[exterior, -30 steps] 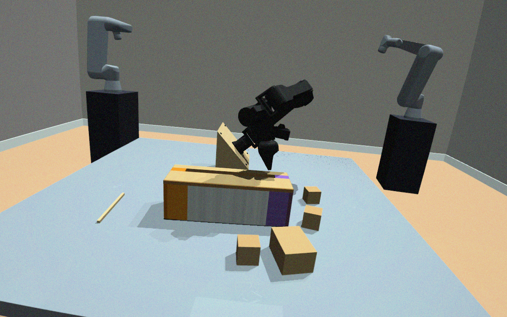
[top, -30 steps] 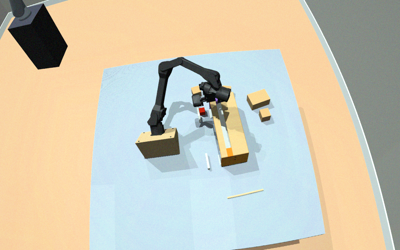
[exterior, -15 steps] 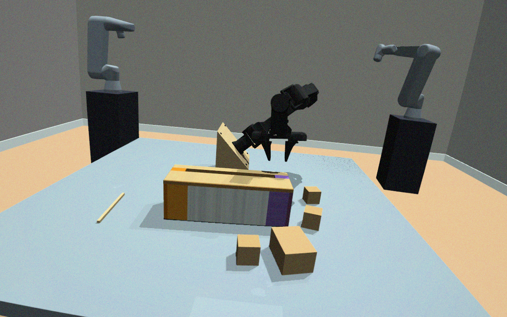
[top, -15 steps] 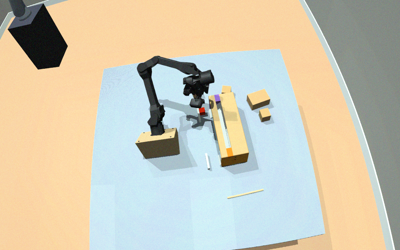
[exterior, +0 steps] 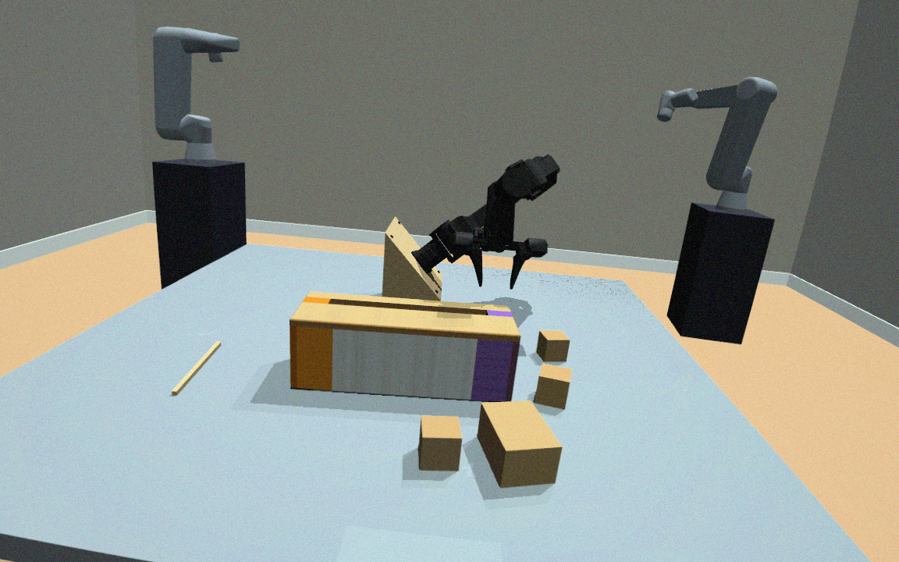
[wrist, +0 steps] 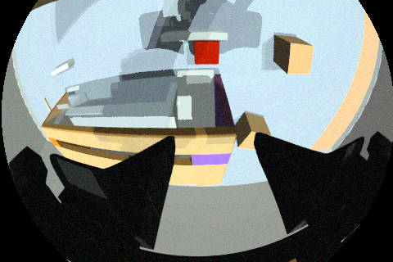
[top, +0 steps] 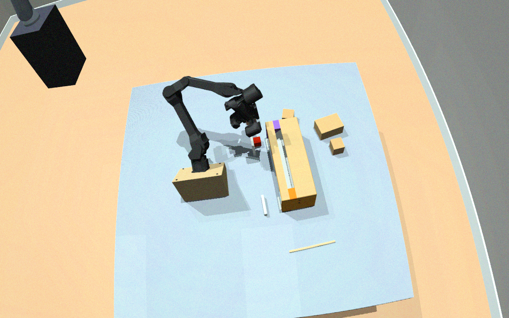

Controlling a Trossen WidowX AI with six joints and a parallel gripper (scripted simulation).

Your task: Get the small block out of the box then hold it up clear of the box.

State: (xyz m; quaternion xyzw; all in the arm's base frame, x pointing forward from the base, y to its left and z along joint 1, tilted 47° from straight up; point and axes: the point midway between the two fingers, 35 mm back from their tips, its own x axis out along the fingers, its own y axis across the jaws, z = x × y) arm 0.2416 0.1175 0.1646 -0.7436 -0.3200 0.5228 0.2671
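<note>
Now: the red block 2 cm behind my gripper tip and 14 cm below it. Also, from my gripper tip: thin wooden stick 23 cm ahead, 50 cm to the right, 15 cm below.
</note>
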